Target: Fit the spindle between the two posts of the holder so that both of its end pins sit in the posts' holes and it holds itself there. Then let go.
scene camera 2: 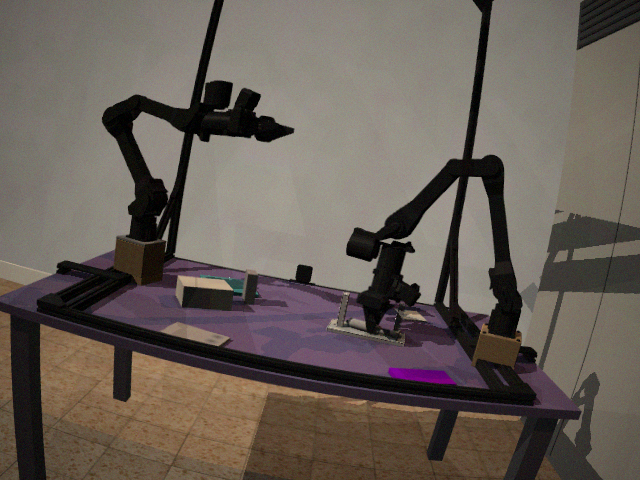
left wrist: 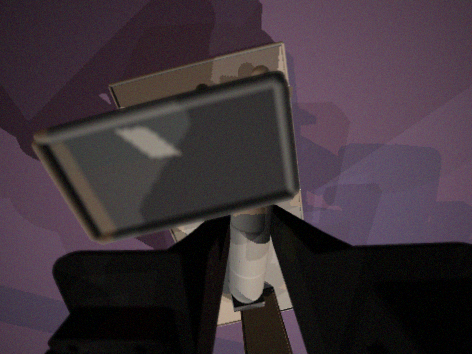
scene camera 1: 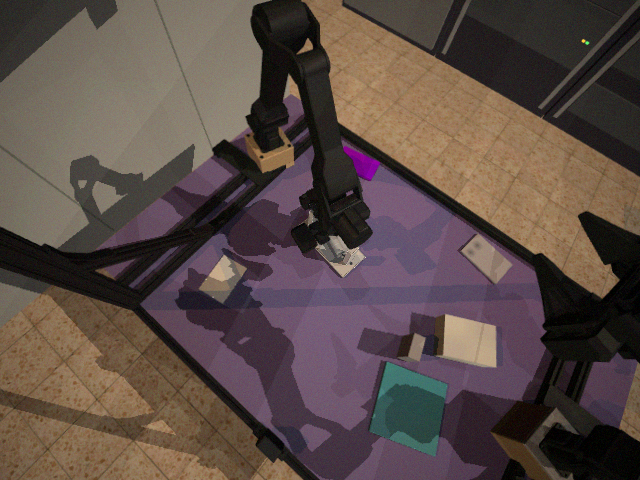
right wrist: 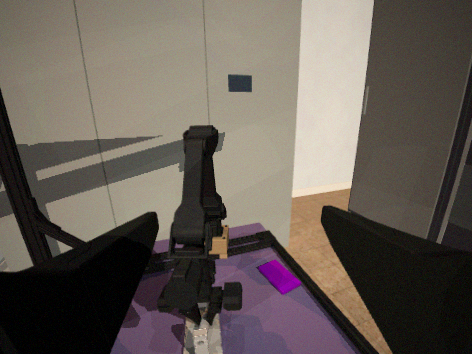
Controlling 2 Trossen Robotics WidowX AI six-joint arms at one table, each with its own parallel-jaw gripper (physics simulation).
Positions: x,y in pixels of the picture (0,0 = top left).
Labels:
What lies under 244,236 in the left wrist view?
A spindle.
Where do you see a pale plate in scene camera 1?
At 326,250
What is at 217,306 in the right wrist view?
My left gripper.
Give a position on a pale plate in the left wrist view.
237,65

